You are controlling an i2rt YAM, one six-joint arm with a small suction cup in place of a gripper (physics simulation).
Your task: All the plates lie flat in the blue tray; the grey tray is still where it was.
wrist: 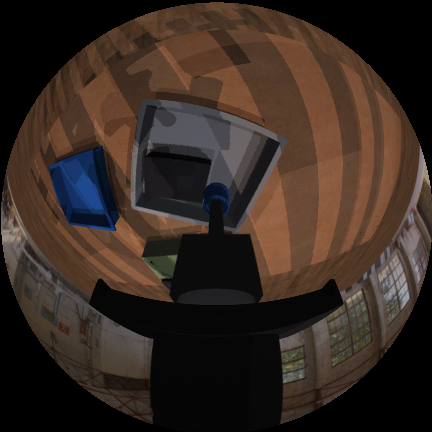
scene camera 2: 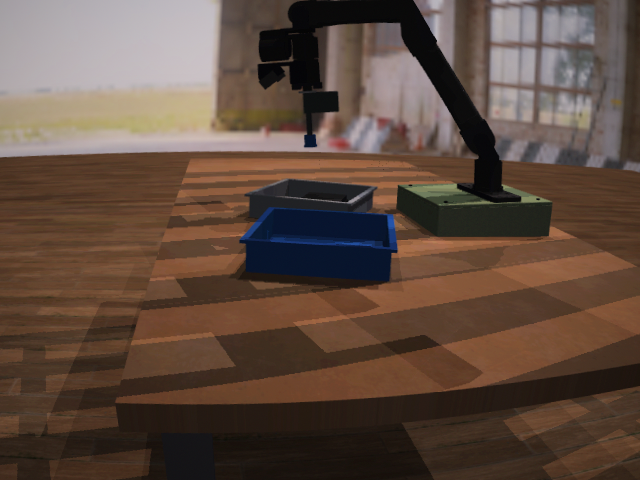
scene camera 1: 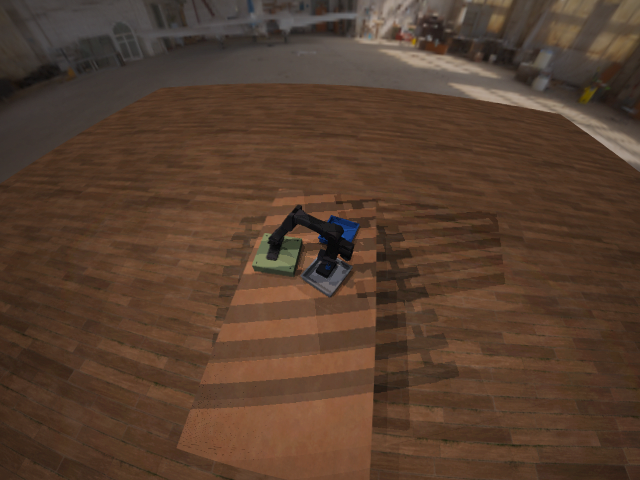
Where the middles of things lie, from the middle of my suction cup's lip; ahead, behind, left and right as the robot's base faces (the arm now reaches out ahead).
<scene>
Now: suction cup 1 cm past the grey tray (scene camera 2: 287, 193), 3 cm to the right of it and 13 cm above it. Round my suction cup: blue tray (scene camera 2: 319, 243): 4 cm ahead, 38 cm to the left, 13 cm below.
</scene>
